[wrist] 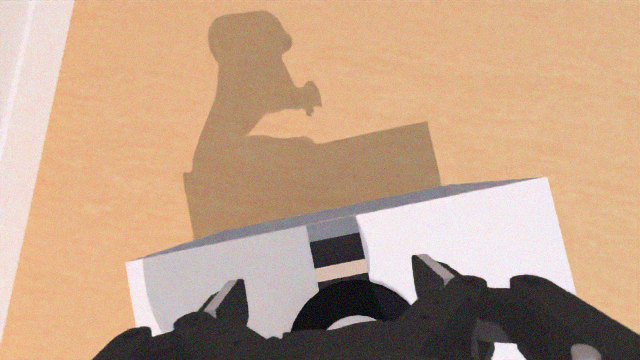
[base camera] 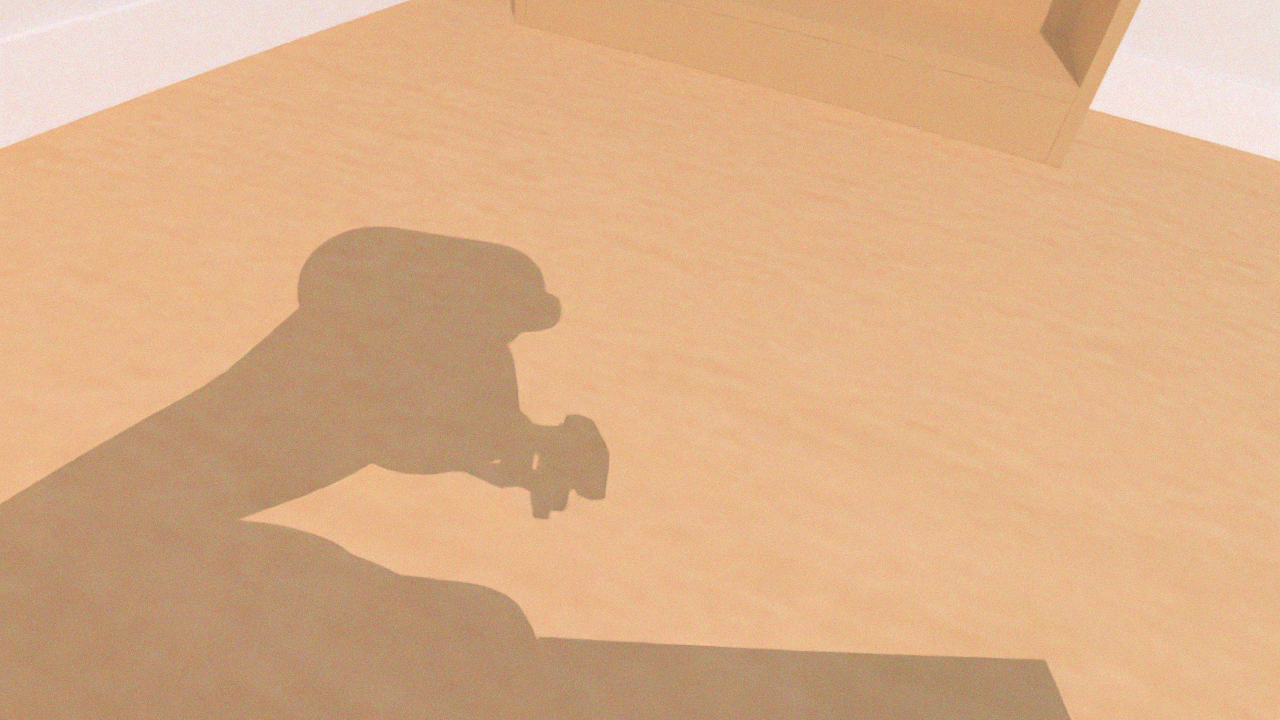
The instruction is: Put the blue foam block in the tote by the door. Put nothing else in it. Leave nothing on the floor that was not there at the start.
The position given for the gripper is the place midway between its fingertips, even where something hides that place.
In view: the gripper point(wrist: 329, 285) and a light wooden bookcase point(base camera: 1021, 84).
